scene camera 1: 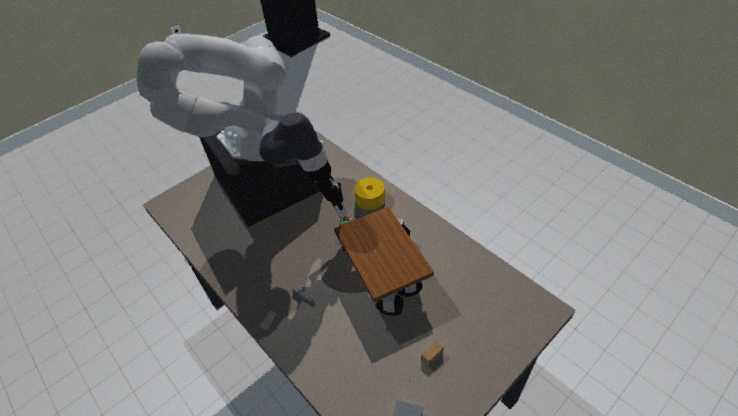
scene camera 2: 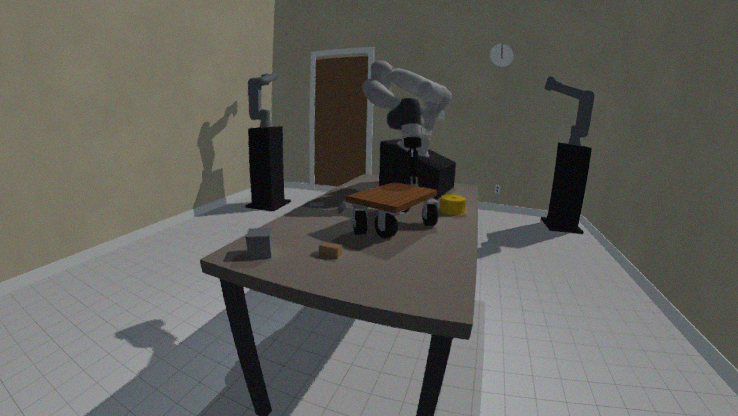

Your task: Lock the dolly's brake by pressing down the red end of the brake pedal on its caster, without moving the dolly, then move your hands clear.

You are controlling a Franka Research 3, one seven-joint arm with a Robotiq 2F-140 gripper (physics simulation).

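Note:
The dolly (scene camera 1: 385, 253) (scene camera 2: 391, 196) has a brown wooden deck and black caster wheels and stands upright on the table. The brake pedal (scene camera 1: 346, 221) shows in scene camera 1 as a small red and green piece at the deck's corner nearest the robot base. My gripper (scene camera 1: 341, 212) (scene camera 2: 413, 180) is shut and empty, pointing down, with its fingertips right at the pedal. I cannot tell whether they touch it. In scene camera 2 the deck hides the pedal and its caster, and the fingertips' ends are partly hidden behind the deck.
A yellow cylinder (scene camera 1: 370, 193) (scene camera 2: 452, 205) stands beside the dolly, near the gripper. A small orange-brown block (scene camera 1: 432, 353) (scene camera 2: 330, 251) and a grey block (scene camera 1: 407, 408) (scene camera 2: 258, 243) lie beyond the dolly's far end. Flat grey pieces (scene camera 1: 303, 296) lie on the table (scene camera 1: 496, 310) (scene camera 2: 413, 289).

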